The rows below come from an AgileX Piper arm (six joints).
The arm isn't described. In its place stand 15 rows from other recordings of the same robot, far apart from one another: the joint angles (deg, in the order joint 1, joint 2, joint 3, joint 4, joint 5, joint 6), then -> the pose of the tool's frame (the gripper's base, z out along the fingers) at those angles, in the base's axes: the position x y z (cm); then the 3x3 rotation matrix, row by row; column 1 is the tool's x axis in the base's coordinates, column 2 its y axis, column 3 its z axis.
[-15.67, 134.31, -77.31, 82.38, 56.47, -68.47] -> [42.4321, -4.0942, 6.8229], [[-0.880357, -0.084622, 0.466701], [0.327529, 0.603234, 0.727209], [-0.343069, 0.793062, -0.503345]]
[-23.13, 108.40, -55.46, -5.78, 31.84, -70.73] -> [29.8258, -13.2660, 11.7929], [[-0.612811, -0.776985, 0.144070], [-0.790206, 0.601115, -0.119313], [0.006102, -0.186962, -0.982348]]
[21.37, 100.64, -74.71, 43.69, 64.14, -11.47] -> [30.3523, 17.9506, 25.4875], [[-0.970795, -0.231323, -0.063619], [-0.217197, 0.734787, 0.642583], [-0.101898, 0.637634, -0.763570]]
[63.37, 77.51, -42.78, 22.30, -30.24, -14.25] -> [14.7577, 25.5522, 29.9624], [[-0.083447, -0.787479, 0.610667], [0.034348, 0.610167, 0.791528], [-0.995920, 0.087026, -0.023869]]
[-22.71, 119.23, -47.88, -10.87, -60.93, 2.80] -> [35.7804, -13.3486, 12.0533], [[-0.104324, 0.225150, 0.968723], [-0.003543, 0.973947, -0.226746], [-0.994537, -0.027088, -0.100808]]
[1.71, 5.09, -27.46, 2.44, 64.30, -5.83] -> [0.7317, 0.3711, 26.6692], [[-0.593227, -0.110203, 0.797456], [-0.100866, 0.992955, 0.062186], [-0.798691, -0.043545, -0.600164]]
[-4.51, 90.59, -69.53, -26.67, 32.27, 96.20] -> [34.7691, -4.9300, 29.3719], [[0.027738, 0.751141, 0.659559], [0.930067, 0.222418, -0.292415], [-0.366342, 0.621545, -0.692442]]
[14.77, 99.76, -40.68, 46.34, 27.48, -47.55] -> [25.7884, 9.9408, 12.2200], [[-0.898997, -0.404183, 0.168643], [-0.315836, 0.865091, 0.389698], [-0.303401, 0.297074, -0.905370]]
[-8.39, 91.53, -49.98, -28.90, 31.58, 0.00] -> [29.1540, -6.6279, 19.2904], [[-0.915686, -0.157011, 0.369956], [-0.281113, 0.908093, -0.310392], [-0.287219, -0.388221, -0.875665]]
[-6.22, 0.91, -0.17, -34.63, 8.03, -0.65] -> [5.6189, -1.3391, 20.2887], [[-0.140815, 0.129492, 0.981531], [-0.560041, 0.807124, -0.186828], [-0.816410, -0.576006, -0.041134]]
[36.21, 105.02, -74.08, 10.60, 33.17, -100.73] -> [31.1416, 23.9356, 21.8484], [[0.651630, -0.668724, 0.358031], [-0.755361, -0.528924, 0.386871], [-0.069339, -0.522539, -0.849791]]
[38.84, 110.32, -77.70, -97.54, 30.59, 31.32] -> [37.0624, 23.9475, 24.6695], [[0.048713, -0.352405, 0.934579], [-0.984323, 0.141865, 0.104799], [-0.169516, -0.925032, -0.339969]]
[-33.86, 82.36, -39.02, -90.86, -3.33, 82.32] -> [23.7312, -15.2862, 21.3291], [[-0.587009, 0.436075, 0.682099], [0.215302, 0.896281, -0.387718], [-0.780427, -0.080737, -0.620012]]
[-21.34, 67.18, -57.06, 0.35, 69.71, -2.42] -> [18.7955, -7.2872, 30.9949], [[-0.912810, 0.326151, 0.245772], [0.313564, 0.945305, -0.089869], [-0.261640, -0.004968, -0.965153]]
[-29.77, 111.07, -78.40, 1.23, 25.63, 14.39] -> [36.8654, -20.9900, 20.2694], [[-0.539252, 0.659774, 0.523361], [0.616294, 0.732701, -0.288671], [-0.573924, 0.166878, -0.801725]]
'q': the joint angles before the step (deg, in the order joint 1, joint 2, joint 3, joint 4, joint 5, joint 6). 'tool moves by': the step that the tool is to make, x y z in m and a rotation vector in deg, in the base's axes. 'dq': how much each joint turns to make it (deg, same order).
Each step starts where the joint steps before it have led.
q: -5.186 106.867 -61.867 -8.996 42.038 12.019
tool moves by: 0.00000 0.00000 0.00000 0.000 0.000 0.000
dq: 0.000 0.000 0.000 0.000 0.000 0.000
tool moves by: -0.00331 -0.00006 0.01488 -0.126 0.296 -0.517
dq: -0.001 -2.152 -0.753 0.203 3.227 -0.001
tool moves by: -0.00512 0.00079 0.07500 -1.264 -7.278 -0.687
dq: 0.275 -9.173 -5.536 -0.061 7.435 0.002
